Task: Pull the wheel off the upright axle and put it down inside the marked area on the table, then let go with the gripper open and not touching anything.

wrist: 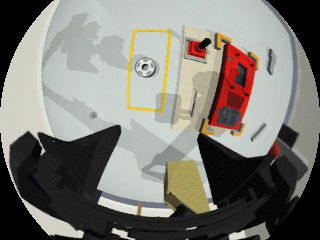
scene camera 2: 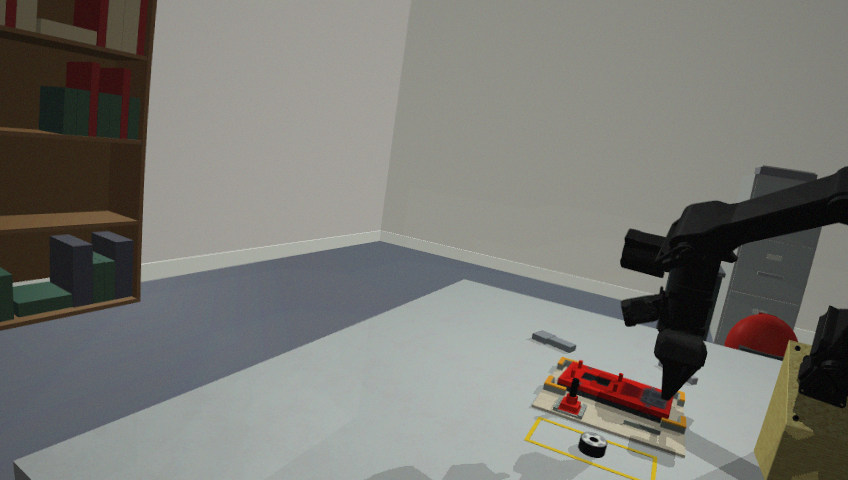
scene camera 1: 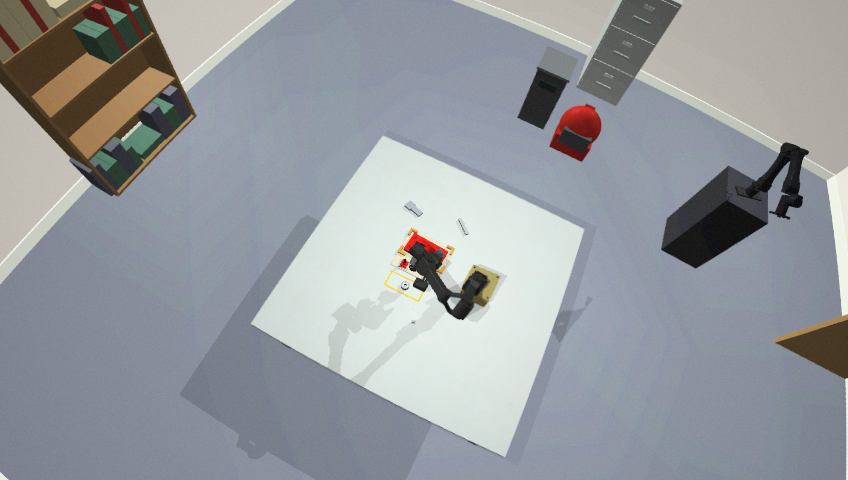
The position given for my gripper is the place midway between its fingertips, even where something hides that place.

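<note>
My gripper point(scene camera 2: 665, 387), which you can also find in the wrist view point(wrist: 160, 133), is open and holds nothing. There's a red fixture too, point(scene camera 2: 627, 395) and, in the wrist view, point(wrist: 237, 70).
</note>
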